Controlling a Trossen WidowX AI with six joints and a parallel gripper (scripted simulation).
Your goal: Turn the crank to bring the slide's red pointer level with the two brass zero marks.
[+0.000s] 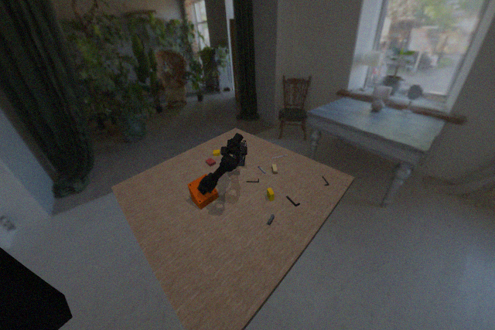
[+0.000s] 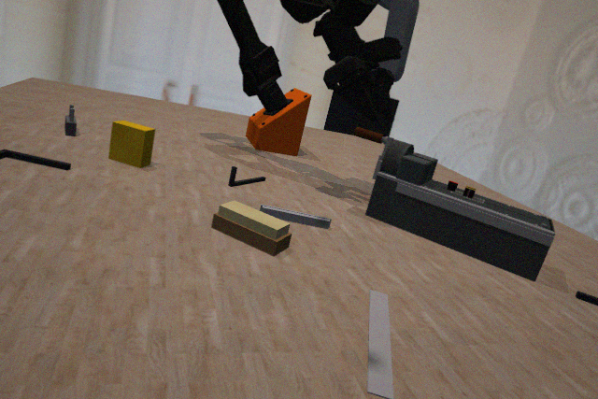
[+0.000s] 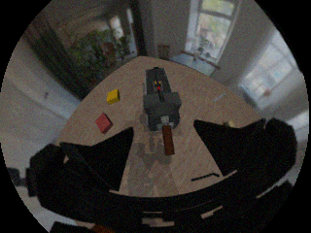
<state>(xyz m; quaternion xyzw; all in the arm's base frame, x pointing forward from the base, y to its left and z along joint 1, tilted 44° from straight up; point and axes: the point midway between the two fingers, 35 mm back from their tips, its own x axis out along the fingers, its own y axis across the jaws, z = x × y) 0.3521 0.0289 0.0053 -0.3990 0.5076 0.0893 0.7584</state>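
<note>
Right now my gripper tip is 1 cm past the brown crank handle, 1 cm to the left of it and 3 cm above it. The rest, counted from my gripper tip: red pointer: 12 cm ahead, 7 cm to the left, 7 cm below; then red block: 6 cm behind, 24 cm to the left, 14 cm below; then grey bar: 9 cm ahead, 18 cm to the right, 14 cm below.
</note>
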